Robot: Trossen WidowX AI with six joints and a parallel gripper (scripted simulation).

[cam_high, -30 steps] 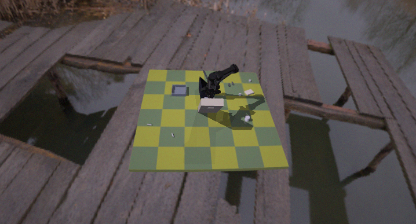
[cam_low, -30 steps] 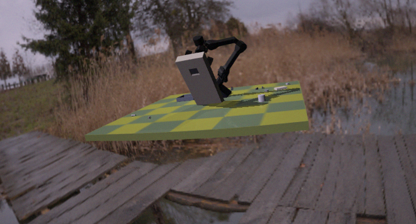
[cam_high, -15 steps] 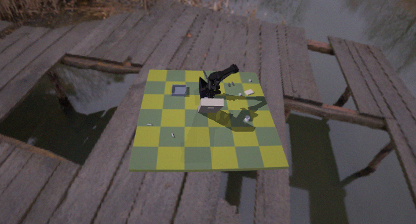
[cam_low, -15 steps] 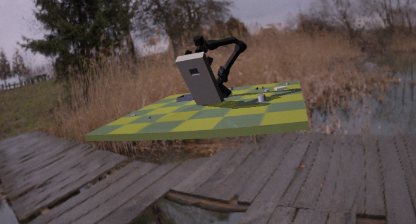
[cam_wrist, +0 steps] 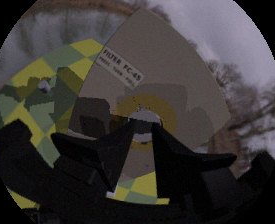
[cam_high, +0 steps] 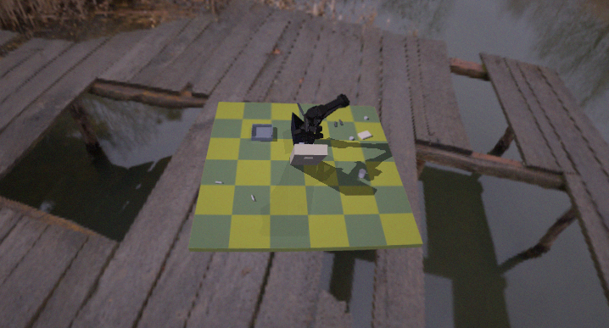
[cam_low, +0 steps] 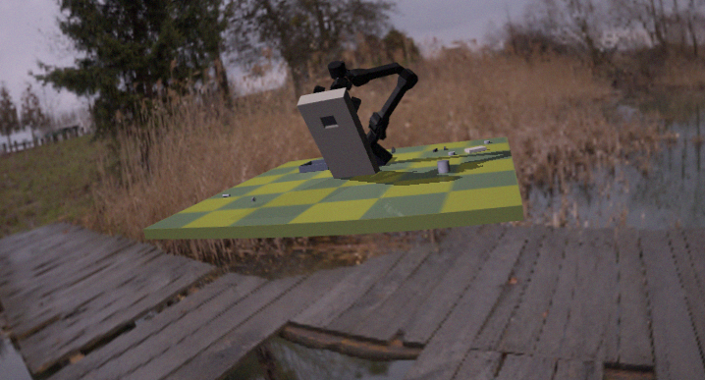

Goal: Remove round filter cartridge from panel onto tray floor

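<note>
The filter cartridge is 1 cm ahead of my gripper tip and 1 cm below it. The rest, counted from my gripper tip: grey tray 45 cm behind, 24 cm to the right, 26 cm below; then flat white block 39 cm behind, 52 cm to the left, 27 cm below.
</note>
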